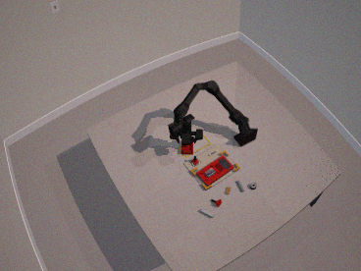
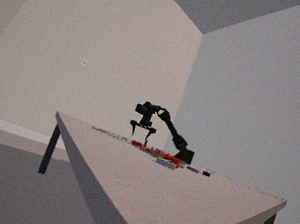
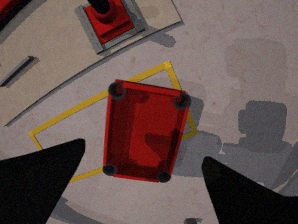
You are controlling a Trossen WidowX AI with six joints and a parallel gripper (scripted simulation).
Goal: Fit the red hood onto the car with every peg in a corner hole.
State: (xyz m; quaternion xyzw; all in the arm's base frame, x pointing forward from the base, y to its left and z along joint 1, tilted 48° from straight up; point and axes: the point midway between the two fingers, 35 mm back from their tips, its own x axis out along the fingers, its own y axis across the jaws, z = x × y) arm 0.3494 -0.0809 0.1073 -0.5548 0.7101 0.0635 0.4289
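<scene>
Now: gripper tip 4 cm above the red hood.
</scene>
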